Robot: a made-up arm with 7 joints. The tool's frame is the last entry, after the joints. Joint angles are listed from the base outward.
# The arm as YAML. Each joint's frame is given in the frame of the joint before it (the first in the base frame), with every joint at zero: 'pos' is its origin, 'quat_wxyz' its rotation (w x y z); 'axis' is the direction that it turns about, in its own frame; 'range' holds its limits. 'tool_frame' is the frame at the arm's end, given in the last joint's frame.
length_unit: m
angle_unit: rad
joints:
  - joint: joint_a
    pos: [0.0, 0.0, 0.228]
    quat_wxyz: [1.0, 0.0, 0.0, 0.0]
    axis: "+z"
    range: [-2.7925, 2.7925]
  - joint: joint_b
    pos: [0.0, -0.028, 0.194]
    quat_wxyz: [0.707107, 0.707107, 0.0, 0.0]
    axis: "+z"
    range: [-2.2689, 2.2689]
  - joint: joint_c
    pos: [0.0, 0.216, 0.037]
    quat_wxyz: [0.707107, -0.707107, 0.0, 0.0]
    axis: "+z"
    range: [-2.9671, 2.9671]
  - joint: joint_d
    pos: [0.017, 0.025, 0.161]
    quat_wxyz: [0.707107, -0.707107, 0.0, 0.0]
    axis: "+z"
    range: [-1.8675, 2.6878]
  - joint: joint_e
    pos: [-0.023, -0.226, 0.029]
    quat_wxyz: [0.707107, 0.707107, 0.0, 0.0]
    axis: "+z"
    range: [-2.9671, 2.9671]
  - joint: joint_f
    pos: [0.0, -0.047, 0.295]
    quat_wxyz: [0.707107, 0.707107, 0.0, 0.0]
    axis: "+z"
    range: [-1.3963, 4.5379]
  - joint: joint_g
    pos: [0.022, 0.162, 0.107]
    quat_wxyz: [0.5, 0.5, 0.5, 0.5]
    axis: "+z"
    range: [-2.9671, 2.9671]
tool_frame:
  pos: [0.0, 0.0, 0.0]
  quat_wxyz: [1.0, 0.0, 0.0, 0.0]
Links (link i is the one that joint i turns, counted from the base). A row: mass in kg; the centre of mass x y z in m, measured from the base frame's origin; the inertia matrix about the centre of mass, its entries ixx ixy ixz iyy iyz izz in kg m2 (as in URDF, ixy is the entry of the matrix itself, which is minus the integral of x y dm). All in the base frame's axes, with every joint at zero. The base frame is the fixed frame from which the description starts. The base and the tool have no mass.
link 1: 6.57; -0.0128 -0.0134 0.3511; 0.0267 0 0 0.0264 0.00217 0.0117
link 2: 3.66; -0.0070 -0.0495 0.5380; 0.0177 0 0 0.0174 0.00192 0.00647
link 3: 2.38; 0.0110 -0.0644 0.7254; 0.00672 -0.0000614 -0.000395 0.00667 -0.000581 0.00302
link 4: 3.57; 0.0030 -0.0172 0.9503; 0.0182 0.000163 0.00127 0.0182 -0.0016 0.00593
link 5: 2.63; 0.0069 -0.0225 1.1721; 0.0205 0 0 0.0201 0.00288 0.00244
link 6: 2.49; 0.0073 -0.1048 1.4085; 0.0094 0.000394 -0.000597 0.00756 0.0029 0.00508
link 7: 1.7; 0.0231 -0.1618 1.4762; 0.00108 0 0 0.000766 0 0.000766
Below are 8 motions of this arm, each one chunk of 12 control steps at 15 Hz.
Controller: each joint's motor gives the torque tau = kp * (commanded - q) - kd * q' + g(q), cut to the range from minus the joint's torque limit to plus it. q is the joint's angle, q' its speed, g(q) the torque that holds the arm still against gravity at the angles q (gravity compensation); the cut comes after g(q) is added. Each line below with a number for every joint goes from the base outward.
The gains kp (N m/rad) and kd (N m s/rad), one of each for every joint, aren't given. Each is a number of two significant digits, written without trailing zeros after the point. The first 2 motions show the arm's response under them.
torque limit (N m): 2.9 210 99 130 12 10 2.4
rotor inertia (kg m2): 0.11 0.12 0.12 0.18 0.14 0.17 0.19
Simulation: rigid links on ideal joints. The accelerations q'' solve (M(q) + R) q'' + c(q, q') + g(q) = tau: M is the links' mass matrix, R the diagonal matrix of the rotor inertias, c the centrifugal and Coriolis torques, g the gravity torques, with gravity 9.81 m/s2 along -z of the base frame. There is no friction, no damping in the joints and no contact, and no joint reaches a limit. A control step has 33 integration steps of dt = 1/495 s. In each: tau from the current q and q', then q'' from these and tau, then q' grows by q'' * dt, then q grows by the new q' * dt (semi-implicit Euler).
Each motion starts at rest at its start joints. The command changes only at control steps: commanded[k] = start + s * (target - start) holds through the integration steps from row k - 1 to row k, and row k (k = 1, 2, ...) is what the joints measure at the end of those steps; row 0 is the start. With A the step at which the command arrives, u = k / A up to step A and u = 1 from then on. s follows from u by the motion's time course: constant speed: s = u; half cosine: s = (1 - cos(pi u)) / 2; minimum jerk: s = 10 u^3 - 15 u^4 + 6 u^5; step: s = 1 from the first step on.
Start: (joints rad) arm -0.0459 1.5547 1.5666 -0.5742 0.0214 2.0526 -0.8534
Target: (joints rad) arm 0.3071 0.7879 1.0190 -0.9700 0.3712 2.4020 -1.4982
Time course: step
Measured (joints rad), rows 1 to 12:
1: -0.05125 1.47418 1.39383 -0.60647 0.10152 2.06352 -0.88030
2: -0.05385 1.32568 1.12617 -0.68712 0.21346 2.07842 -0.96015
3: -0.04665 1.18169 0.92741 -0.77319 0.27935 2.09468 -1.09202
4: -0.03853 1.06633 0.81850 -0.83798 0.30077 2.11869 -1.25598
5: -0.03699 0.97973 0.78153 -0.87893 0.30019 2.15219 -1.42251
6: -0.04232 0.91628 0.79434 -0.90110 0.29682 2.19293 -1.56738
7: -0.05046 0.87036 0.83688 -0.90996 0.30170 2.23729 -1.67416
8: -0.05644 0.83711 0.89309 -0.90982 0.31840 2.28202 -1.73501
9: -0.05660 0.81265 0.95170 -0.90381 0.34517 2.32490 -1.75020
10: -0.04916 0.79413 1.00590 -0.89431 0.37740 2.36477 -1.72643
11: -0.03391 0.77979 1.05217 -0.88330 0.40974 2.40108 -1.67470
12: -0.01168 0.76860 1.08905 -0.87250 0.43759 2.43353 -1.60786
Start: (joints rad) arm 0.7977 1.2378 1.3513 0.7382 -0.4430 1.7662 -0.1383
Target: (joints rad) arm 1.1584 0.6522 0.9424 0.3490 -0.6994 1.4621 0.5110
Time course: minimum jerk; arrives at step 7
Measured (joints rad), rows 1 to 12:
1: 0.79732 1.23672 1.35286 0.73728 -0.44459 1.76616 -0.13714
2: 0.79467 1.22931 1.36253 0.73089 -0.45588 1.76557 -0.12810
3: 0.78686 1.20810 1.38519 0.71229 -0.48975 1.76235 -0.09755
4: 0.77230 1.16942 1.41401 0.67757 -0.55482 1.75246 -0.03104
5: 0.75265 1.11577 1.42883 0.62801 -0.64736 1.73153 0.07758
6: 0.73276 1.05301 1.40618 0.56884 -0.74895 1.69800 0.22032
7: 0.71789 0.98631 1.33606 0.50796 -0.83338 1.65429 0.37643
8: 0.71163 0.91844 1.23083 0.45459 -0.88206 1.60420 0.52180
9: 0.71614 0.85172 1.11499 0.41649 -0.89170 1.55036 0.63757
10: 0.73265 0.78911 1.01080 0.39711 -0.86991 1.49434 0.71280
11: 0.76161 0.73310 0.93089 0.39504 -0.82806 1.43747 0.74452
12: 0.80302 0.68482 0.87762 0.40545 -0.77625 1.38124 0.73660
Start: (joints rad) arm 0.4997 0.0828 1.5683 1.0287 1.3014 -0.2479 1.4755
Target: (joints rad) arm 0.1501 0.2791 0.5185 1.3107 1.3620 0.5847 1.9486
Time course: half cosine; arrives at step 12
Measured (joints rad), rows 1 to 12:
1: 0.50089 0.08356 1.56621 1.02882 1.30197 -0.24764 1.47611
2: 0.50645 0.08688 1.55668 1.02957 1.30454 -0.24597 1.47946
3: 0.51983 0.09444 1.53411 1.03199 1.31057 -0.24075 1.48895
4: 0.54292 0.10711 1.49516 1.03756 1.32084 -0.22930 1.50827
5: 0.57545 0.12501 1.43953 1.04799 1.33525 -0.20914 1.54035
6: 0.61507 0.14750 1.36979 1.06467 1.35292 -0.17853 1.58660
7: 0.65795 0.17327 1.29061 1.08813 1.37237 -0.13685 1.64641
8: 0.70295 0.20032 1.20532 1.11811 1.39133 -0.08420 1.71705
9: 0.75020 0.22616 1.11665 1.15316 1.40733 -0.02148 1.79388
10: 0.79690 0.24850 1.02859 1.19009 1.41875 0.04915 1.87086
11: 0.83821 0.26580 0.94520 1.22496 1.42494 0.12455 1.94128
12: 0.86759 0.27723 0.87072 1.25402 1.42596 0.20095 1.99853

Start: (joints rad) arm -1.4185 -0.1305 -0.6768 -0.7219 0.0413 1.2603 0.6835
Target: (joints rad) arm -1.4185 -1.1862 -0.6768 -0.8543 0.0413 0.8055 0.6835
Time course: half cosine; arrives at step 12
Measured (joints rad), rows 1 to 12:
1: -1.41865 -0.13225 -0.67492 -0.72373 0.04062 1.25948 0.68351
2: -1.41840 -0.14035 -0.66721 -0.73174 0.03756 1.25593 0.68357
3: -1.41542 -0.16009 -0.65129 -0.75001 0.03044 1.24794 0.68371
4: -1.40637 -0.19545 -0.62795 -0.78011 0.01862 1.23482 0.68399
5: -1.38823 -0.24866 -0.59986 -0.82075 0.00269 1.21692 0.68443
6: -1.35961 -0.32004 -0.56940 -0.86808 -0.01545 1.19533 0.68501
7: -1.32165 -0.40804 -0.53743 -0.91667 -0.03270 1.17142 0.68567
8: -1.27809 -0.50906 -0.50373 -0.96062 -0.04507 1.14617 0.68631
9: -1.23428 -0.61762 -0.46849 -0.99447 -0.04862 1.11956 0.68683
10: -1.19589 -0.72693 -0.43368 -1.01373 -0.04065 1.09055 0.68712
11: -1.16795 -0.82992 -0.40372 -1.01510 -0.02051 1.05739 0.68713
12: -1.15425 -0.92013 -0.38525 -0.99661 0.01019 1.01833 0.68681

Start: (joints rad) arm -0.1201 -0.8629 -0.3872 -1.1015 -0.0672 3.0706 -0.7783
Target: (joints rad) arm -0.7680 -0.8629 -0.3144 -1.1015 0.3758 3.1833 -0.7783
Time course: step
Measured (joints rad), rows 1 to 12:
1: -0.13123 -0.86112 -0.39240 -1.10771 -0.01877 3.06788 -0.77825
2: -0.16079 -0.85746 -0.40185 -1.12004 0.08550 3.06392 -0.77813
3: -0.20549 -0.85388 -0.40983 -1.13212 0.20131 3.06355 -0.77796
4: -0.26290 -0.85165 -0.41467 -1.14027 0.30151 3.06965 -0.77777
5: -0.32919 -0.85149 -0.41645 -1.14293 0.37361 3.08291 -0.77755
6: -0.40074 -0.85346 -0.41596 -1.14019 0.41609 3.10234 -0.77734
7: -0.47452 -0.85722 -0.41378 -1.13301 0.43393 3.12600 -0.77718
8: -0.54809 -0.86221 -0.41007 -1.12263 0.43487 3.15162 -0.77713
9: -0.61947 -0.86782 -0.40467 -1.11030 0.42673 3.17710 -0.77718
10: -0.68712 -0.87349 -0.39724 -1.09713 0.41578 3.20084 -0.77733
11: -0.74988 -0.87877 -0.38746 -1.08402 0.40608 3.22179 -0.77756
12: -0.80693 -0.88335 -0.37516 -1.07170 0.39956 3.23939 -0.77785

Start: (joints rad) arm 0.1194 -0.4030 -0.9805 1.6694 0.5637 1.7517 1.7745
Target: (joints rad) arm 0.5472 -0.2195 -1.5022 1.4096 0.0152 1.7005 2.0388
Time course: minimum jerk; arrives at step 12
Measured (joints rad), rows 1 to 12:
1: 0.11956 -0.40292 -0.98068 1.66948 0.56350 1.75163 1.77460
2: 0.12086 -0.40232 -0.98216 1.67010 0.56185 1.75103 1.77547
3: 0.12543 -0.40033 -0.98753 1.67193 0.55600 1.74901 1.77872
4: 0.13605 -0.39592 -1.00030 1.67529 0.54226 1.74445 1.78675
5: 0.15532 -0.38821 -1.02393 1.67961 0.51704 1.73645 1.80207
6: 0.18489 -0.37662 -1.06075 1.68323 0.47781 1.72454 1.82654
7: 0.22495 -0.36107 -1.11123 1.68353 0.42379 1.70881 1.86064
8: 0.27404 -0.34205 -1.17354 1.67742 0.35648 1.68993 1.90307
9: 0.32901 -0.32074 -1.24367 1.66206 0.27966 1.66915 1.95069
10: 0.38534 -0.29891 -1.31583 1.63567 0.19921 1.64820 1.99896
11: 0.43785 -0.27854 -1.38360 1.59830 0.12216 1.62917 2.04270
12: 0.48208 -0.26120 -1.44152 1.55210 0.05514 1.61413 2.07722

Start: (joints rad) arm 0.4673 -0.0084 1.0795 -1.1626 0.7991 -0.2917 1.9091
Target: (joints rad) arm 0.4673 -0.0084 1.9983 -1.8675 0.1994 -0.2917 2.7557
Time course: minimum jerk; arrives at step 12
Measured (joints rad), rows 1 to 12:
1: 0.46685 -0.00846 1.07994 -1.16270 0.79886 -0.29185 1.90943
2: 0.46336 -0.00889 1.08346 -1.16355 0.79683 -0.29304 1.91223
3: 0.45179 -0.01005 1.09554 -1.16656 0.78951 -0.29732 1.92272
4: 0.42674 -0.01202 1.12271 -1.17373 0.77221 -0.30736 1.94863
5: 0.38500 -0.01421 1.17009 -1.18733 0.74082 -0.32554 1.99810
6: 0.32712 -0.01537 1.23967 -1.20959 0.69344 -0.35289 2.07709
7: 0.25734 -0.01400 1.32953 -1.24280 0.63130 -0.38815 2.18716
8: 0.18226 -0.00923 1.43363 -1.28900 0.55862 -0.42730 2.32399
9: 0.10852 -0.00200 1.54289 -1.34905 0.48139 -0.46401 2.47738
10: 0.04076 0.00499 1.64818 -1.42108 0.40576 -0.49137 2.63251
11: -0.01329 0.00983 1.73886 -1.50054 0.33717 -0.50396 2.77262
12: -0.04550 0.01174 1.80620 -1.58208 0.27979 -0.49895 2.88261

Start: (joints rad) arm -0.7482 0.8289 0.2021 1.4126 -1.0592 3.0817 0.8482
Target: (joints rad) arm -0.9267 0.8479 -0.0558 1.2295 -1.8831 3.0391 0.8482
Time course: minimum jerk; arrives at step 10
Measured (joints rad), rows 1 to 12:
1: -0.74826 0.82889 0.20194 1.41255 -1.05998 3.08181 0.84820
2: -0.74877 0.82880 0.20063 1.41215 -1.06620 3.08263 0.84821
3: -0.75072 0.82853 0.19596 1.41066 -1.08761 3.08525 0.84822
4: -0.75562 0.82805 0.18493 1.40690 -1.13553 3.09046 0.84826
5: -0.76509 0.82749 0.16479 1.39933 -1.21770 3.09797 0.84831
6: -0.78029 0.82716 0.13403 1.38647 -1.33403 3.10602 0.84838
7: -0.80126 0.82747 0.09344 1.36755 -1.47506 3.11179 0.84843
8: -0.82673 0.82881 0.04660 1.34348 -1.62342 3.11246 0.84845
9: -0.85439 0.83133 -0.00087 1.31714 -1.75822 3.10630 0.84844
10: -0.88167 0.83483 -0.04324 1.29234 -1.86178 3.09344 0.84838
11: -0.90637 0.83878 -0.07681 1.27177 -1.92629 3.07584 0.84830
12: -0.92694 0.84259 -0.10024 1.25611 -1.95458 3.05649 0.84820

